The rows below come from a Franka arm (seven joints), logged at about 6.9 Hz.
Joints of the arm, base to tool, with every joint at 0 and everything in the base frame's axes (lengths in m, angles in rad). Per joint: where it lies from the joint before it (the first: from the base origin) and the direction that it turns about. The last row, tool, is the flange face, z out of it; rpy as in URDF.
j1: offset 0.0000 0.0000 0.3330 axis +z
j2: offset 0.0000 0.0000 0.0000 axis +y
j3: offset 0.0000 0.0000 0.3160 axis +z
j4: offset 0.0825 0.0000 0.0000 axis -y
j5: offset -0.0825 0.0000 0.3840 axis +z
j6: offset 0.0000 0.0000 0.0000 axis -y
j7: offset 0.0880 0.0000 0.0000 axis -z
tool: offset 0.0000 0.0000 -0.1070 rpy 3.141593 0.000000 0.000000
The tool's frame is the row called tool.
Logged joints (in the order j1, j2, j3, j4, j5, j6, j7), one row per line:
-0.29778, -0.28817, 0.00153, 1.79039, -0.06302, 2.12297, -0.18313
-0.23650, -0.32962, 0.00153, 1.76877, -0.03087, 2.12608, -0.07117
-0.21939, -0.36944, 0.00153, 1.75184, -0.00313, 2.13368, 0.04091
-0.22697, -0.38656, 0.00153, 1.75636, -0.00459, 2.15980, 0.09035
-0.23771, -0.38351, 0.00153, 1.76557, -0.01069, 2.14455, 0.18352
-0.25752, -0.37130, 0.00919, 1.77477, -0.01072, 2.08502, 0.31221
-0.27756, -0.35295, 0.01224, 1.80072, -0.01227, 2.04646, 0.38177
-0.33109, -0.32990, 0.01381, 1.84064, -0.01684, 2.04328, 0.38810
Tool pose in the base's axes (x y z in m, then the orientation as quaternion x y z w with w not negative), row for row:
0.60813, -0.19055, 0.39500, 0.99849, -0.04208, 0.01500, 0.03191
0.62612, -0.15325, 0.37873, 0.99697, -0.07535, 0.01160, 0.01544
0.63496, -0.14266, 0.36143, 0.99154, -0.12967, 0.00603, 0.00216
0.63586, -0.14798, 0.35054, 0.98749, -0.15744, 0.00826, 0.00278
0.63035, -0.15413, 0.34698, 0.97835, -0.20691, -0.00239, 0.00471
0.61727, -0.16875, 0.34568, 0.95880, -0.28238, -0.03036, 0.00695
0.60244, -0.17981, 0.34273, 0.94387, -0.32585, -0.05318, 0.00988
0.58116, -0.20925, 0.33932, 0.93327, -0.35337, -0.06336, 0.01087
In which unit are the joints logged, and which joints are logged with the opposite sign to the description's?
The joints are logged in radians. Opposite sign: j2, j3, j4.
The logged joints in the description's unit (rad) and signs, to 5 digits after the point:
-0.29778, 0.28817, -0.00153, -1.79039, -0.06302, 2.12297, -0.18313
-0.23650, 0.32962, -0.00153, -1.76877, -0.03087, 2.12608, -0.07117
-0.21939, 0.36944, -0.00153, -1.75184, -0.00313, 2.13368, 0.04091
-0.22697, 0.38656, -0.00153, -1.75636, -0.00459, 2.15980, 0.09035
-0.23771, 0.38351, -0.00153, -1.76557, -0.01069, 2.14455, 0.18352
-0.25752, 0.37130, -0.00919, -1.77477, -0.01072, 2.08502, 0.31221
-0.27756, 0.35295, -0.01224, -1.80072, -0.01227, 2.04646, 0.38177
-0.33109, 0.32990, -0.01381, -1.84064, -0.01684, 2.04328, 0.38810

